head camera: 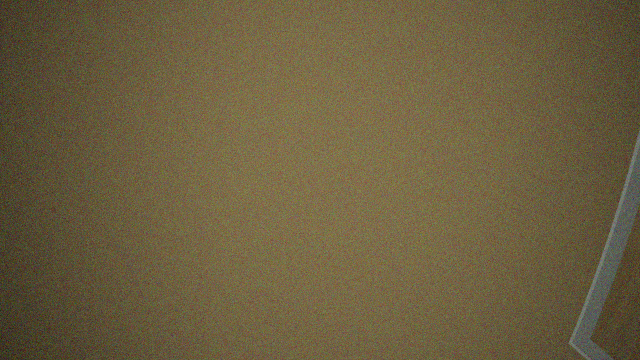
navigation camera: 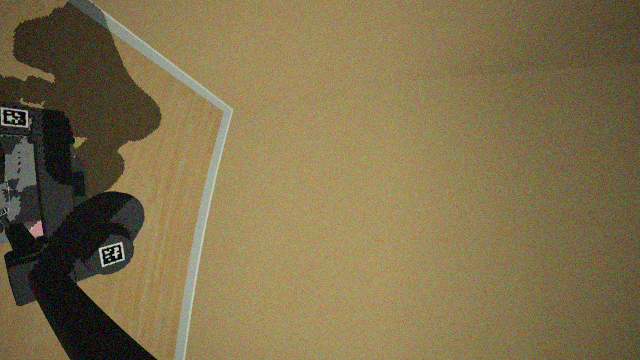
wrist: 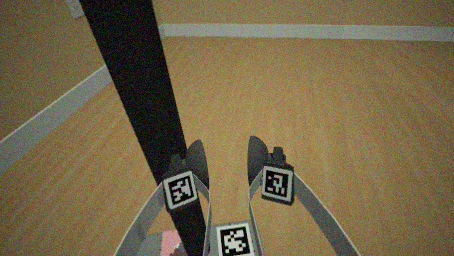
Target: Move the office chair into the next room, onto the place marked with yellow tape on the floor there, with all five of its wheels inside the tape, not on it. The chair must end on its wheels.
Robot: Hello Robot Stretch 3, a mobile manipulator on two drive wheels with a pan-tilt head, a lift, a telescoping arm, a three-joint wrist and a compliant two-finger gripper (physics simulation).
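Frame: origin at the robot's base, x right, y ahead, z up, level; metres.
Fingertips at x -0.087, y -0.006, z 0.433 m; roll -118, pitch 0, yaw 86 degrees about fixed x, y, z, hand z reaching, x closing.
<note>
A point is followed by its place in that frame.
In the wrist view my gripper (wrist: pixel 227 155) {y -0.006, x -0.087, z 0.433 m} is open and empty, its two fingers apart over bare wooden floor (wrist: pixel 317 116). Each finger carries a black-and-white marker. A black bar (wrist: pixel 141 95), part of my own body, crosses the view from the top left down past the left finger. In the navigation view a dark round part of me with a marker (navigation camera: pixel 111 232) sits at the left edge.
The head view is filled by a tan wall (head camera: pixel 291 178) {y -0.953, x -0.021, z 1.107 m} with a grey baseboard (head camera: pixel 615 251) {y -1.003, x 0.172, z 0.045 m} at the right edge. The navigation view shows the same wall close by and a baseboard corner (navigation camera: pixel 228 111) {y -1.109, x 0.492, z 0.058 m}. In the wrist view baseboards (wrist: pixel 299 31) meet in a corner ahead.
</note>
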